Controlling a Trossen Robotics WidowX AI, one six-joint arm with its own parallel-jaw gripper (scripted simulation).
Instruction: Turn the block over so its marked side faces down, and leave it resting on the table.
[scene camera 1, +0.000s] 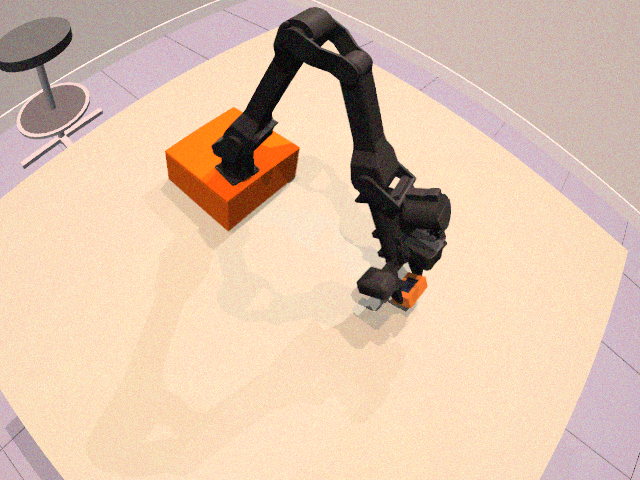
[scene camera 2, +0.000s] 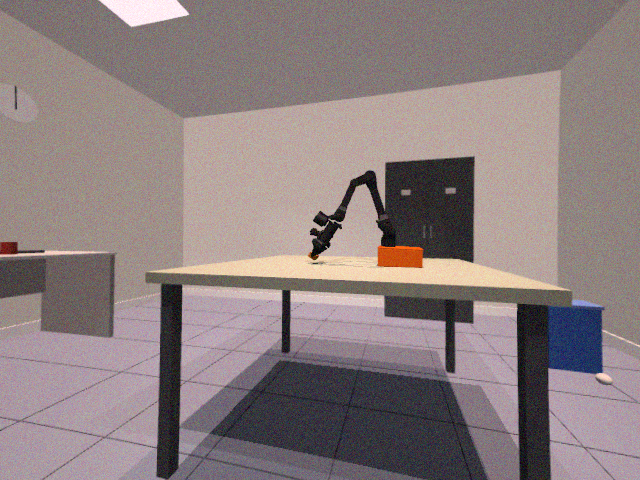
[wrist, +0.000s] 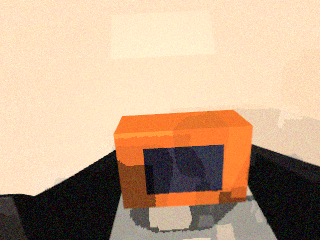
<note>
My gripper (scene camera 1: 409, 291) holds an orange block.
My gripper is seen too in the wrist view (wrist: 180, 154).
</note>
